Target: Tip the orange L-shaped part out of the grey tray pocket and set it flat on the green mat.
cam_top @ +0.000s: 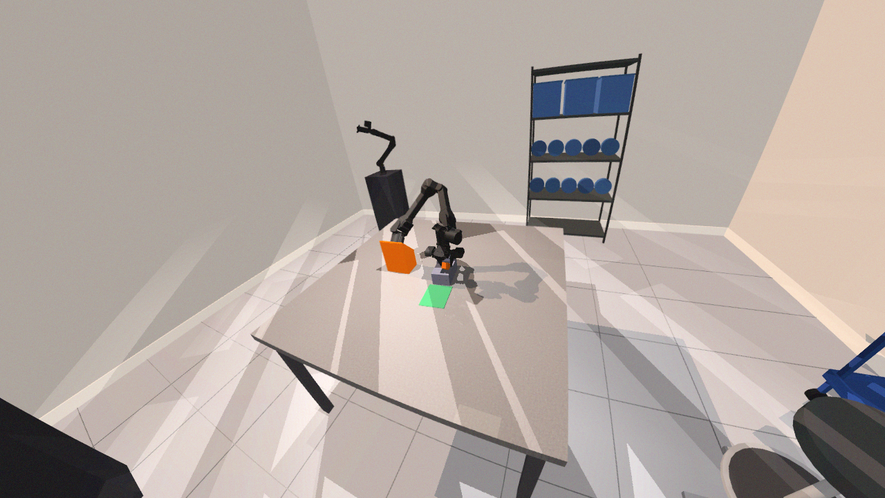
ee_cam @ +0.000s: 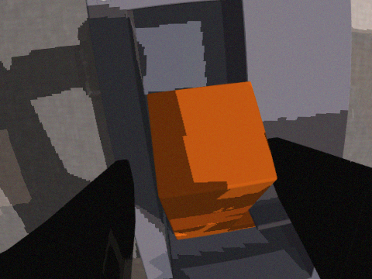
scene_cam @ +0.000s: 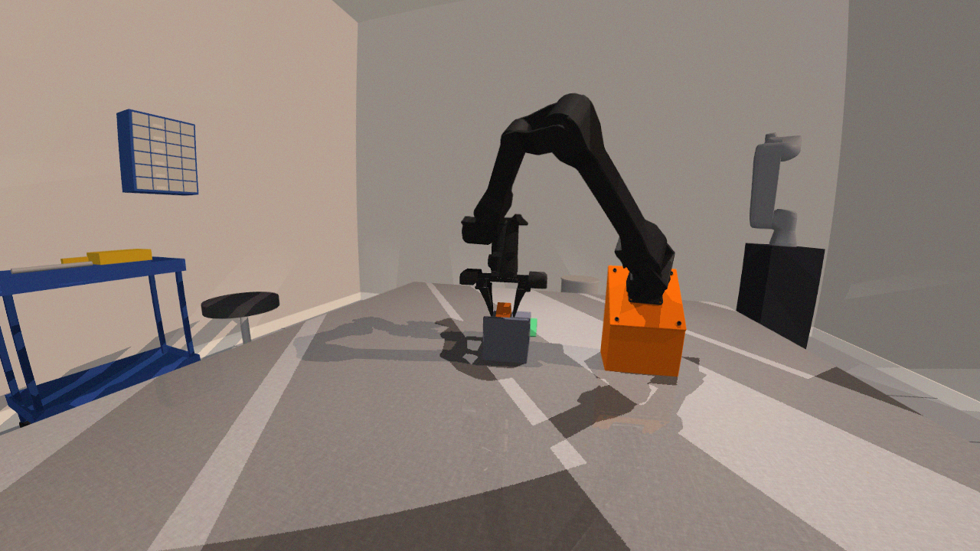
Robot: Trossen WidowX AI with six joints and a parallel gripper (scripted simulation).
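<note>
The green mat lies 14 cm to the right of my gripper tip and 8 cm below it. The rest, counted from my gripper tip: orange L-shaped part: 2 cm behind, 3 cm to the left, 3 cm below.
</note>
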